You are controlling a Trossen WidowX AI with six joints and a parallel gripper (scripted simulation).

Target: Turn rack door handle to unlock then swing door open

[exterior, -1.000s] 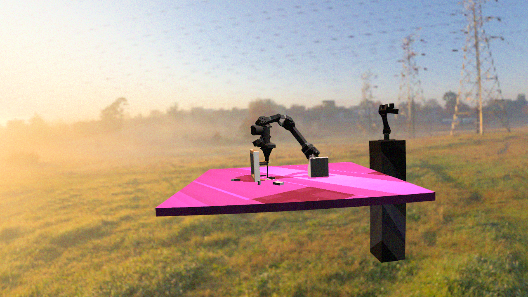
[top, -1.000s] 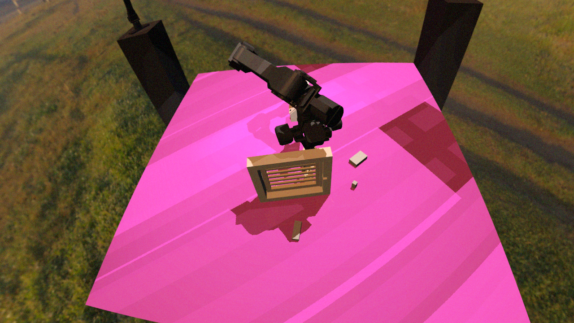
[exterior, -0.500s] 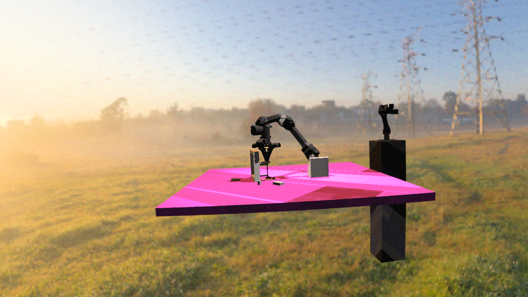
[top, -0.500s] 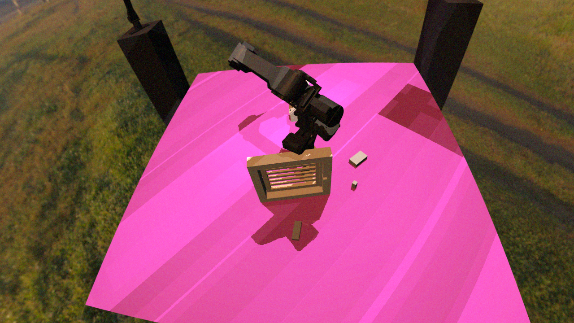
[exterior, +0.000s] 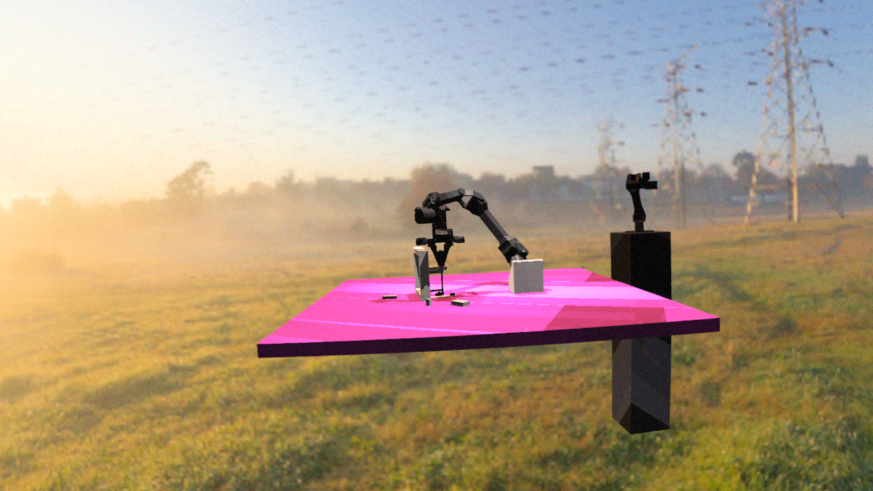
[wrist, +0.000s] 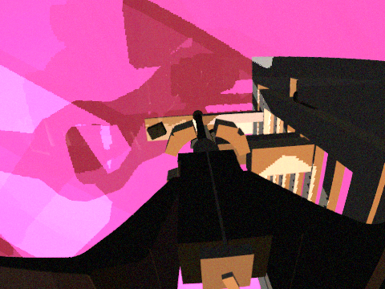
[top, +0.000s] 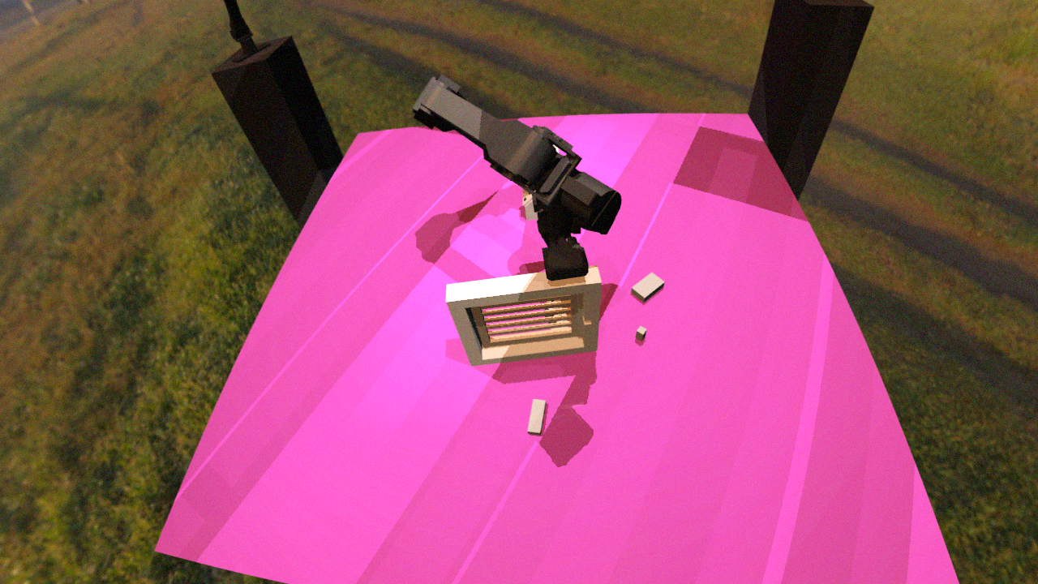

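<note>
Now: the dark upright handle 2 cm below my gripper tip and 1 cm to the right of it.
</note>
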